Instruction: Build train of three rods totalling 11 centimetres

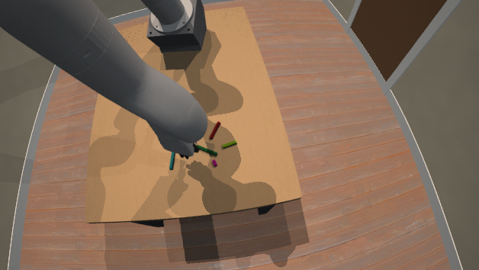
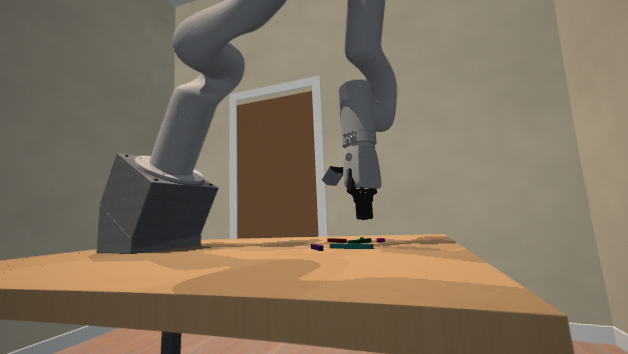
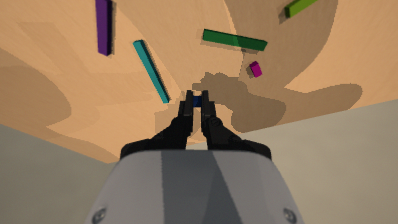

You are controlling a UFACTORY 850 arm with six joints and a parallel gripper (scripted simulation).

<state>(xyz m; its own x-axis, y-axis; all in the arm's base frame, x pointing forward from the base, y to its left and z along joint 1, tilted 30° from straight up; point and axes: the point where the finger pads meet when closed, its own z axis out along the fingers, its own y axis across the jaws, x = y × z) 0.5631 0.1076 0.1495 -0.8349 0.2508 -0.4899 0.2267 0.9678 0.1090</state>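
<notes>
The purple rod is 9 cm behind my hand, 9 cm to the right of it and 8 cm below it. Also, from my hand: turquoise rod: 2 cm behind, 6 cm to the right, 8 cm below; then small blue rod: 2 cm below; then green rod: 4 cm behind, 6 cm to the left, 8 cm below.
</notes>
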